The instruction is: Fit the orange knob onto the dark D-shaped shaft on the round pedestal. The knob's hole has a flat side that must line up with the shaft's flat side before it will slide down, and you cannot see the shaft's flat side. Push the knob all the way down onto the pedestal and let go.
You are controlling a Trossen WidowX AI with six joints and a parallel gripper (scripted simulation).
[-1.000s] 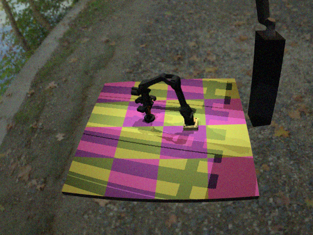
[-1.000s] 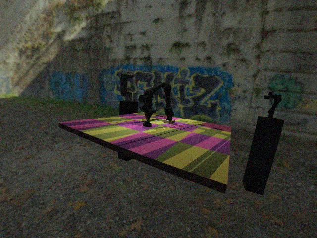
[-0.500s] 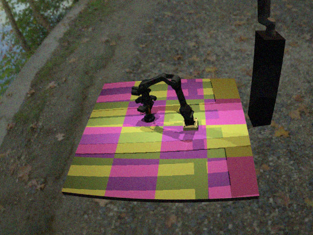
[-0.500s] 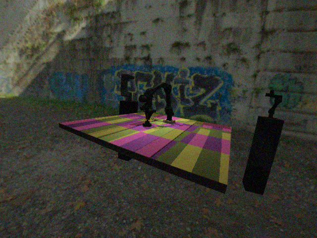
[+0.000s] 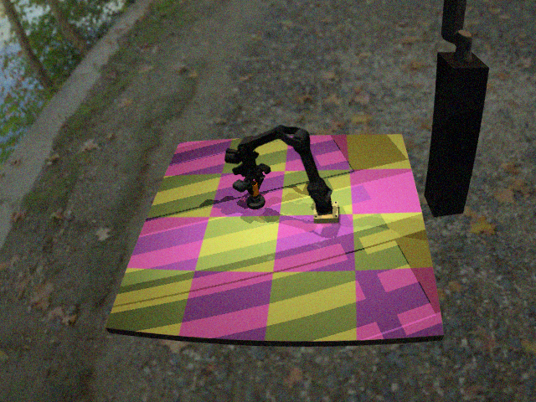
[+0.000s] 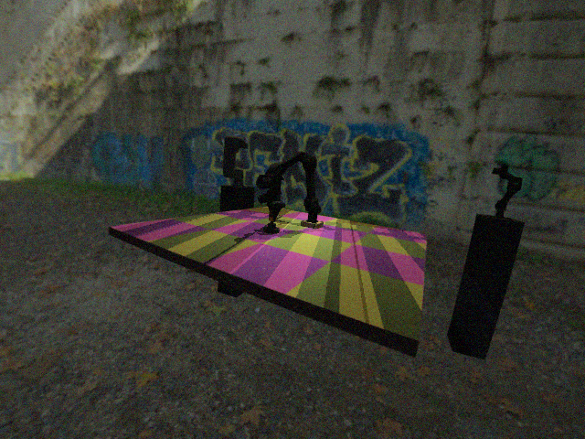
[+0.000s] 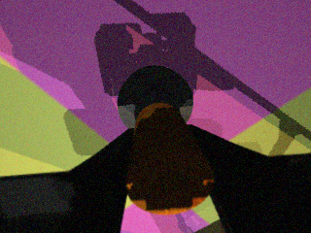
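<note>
My gripper tip is 20 mm below the orange knob. Round my gripper tip: pedestal 40 mm below.
</note>
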